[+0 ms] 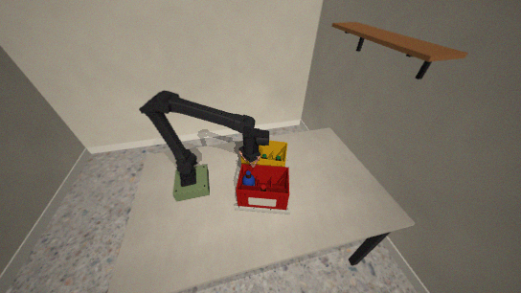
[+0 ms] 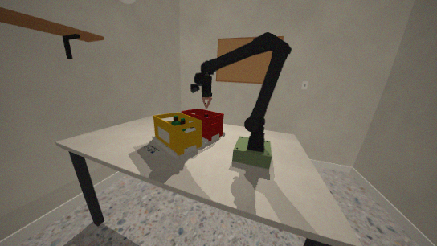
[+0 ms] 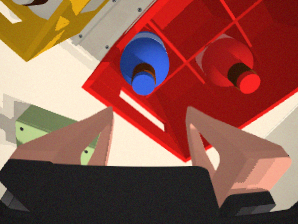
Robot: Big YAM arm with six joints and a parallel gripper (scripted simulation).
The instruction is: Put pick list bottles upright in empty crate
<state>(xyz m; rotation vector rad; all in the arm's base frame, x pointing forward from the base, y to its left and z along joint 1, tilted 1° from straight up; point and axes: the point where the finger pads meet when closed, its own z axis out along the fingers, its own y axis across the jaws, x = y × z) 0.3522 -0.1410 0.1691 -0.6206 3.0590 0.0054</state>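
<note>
The blue-label bottle is 10 mm behind my hand and 150 mm below it. Round my hand: white-labelled bottle (40 mm ahead, 150 mm to the left, 150 mm below); then green-labelled bottle (120 mm ahead, 110 mm to the left, 150 mm below); then red-label bottle (40 mm ahead, 110 mm to the right, 150 mm below).
</note>
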